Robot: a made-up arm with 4 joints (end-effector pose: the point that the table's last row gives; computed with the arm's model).
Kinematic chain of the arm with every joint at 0, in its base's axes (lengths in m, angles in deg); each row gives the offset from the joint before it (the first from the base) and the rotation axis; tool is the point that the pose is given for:
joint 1: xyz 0 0 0.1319 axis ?
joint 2: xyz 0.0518 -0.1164 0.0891 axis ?
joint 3: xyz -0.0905 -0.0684 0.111 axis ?
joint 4: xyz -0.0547 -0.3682 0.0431 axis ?
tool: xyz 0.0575 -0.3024 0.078
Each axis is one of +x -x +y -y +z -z.
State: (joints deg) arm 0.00 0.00 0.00 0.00
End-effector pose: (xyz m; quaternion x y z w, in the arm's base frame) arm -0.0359 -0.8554 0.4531 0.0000 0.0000 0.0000 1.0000
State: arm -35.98 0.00 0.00 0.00
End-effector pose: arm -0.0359 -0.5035 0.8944 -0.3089 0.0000 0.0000 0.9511
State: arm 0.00 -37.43 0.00 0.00
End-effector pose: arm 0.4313 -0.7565 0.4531 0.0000 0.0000 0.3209 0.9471
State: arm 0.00 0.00 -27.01 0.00
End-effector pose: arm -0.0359 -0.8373 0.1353 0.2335 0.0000 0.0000 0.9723
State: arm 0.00 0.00 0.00 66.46
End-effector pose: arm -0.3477 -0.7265 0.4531 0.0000 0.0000 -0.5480 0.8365
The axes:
joint 1: +x
joint 2: -z
joint 3: -x
joint 4: -z

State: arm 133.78 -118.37 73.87 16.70
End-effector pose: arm 0.2586 -0.4940 -0.6267 0.3742 -0.7880 -0.2675 0.4093
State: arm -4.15 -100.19 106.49 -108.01
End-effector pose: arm -0.0787 0.0140 0.5086 0.7935 -0.0756 -0.5780 0.1746
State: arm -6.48 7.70 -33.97 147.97
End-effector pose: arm -0.3334 -0.2937 0.3877 0.0877 0.2215 -0.9489 0.2068
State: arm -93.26 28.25 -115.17 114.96
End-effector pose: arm -0.3643 -0.1188 0.0921 0.2985 0.0282 -0.7706 0.5624
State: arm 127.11 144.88 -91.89 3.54
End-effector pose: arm 0.0427 0.3312 0.4849 -0.2754 -0.2971 0.9052 0.1287
